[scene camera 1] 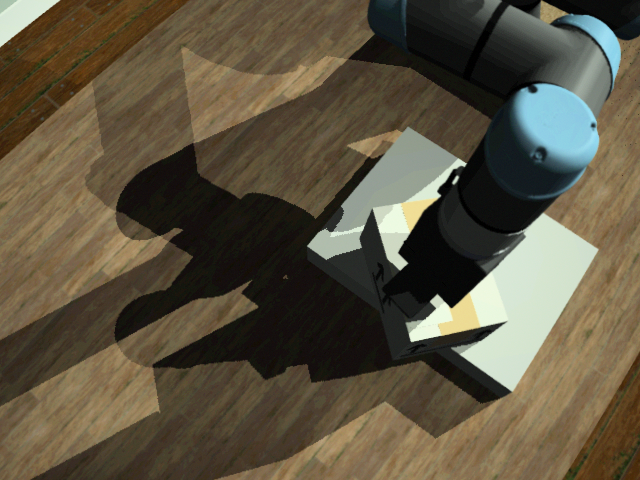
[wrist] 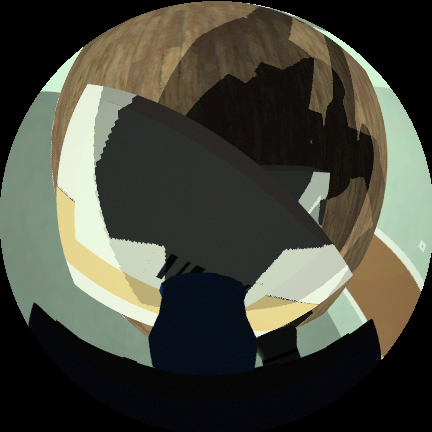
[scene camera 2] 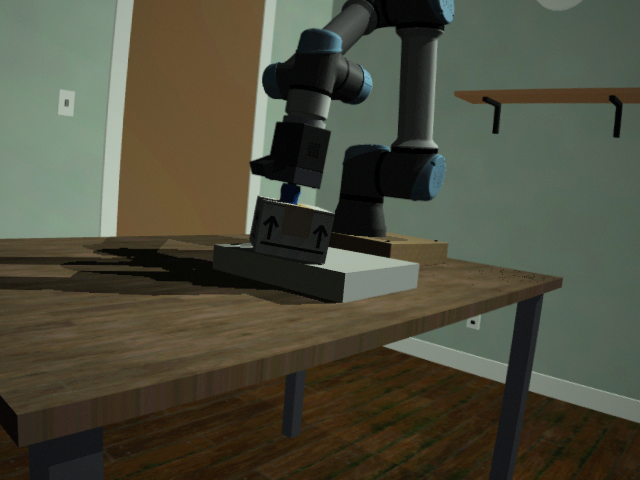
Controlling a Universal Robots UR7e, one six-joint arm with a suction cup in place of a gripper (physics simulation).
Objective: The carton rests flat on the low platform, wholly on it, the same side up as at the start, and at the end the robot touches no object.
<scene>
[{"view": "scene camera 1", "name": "low white platform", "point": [535,281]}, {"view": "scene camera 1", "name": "carton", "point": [436,326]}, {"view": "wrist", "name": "my suction cup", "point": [201,328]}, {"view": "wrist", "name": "carton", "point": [143,192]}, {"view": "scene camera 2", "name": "carton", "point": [302,232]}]
</scene>
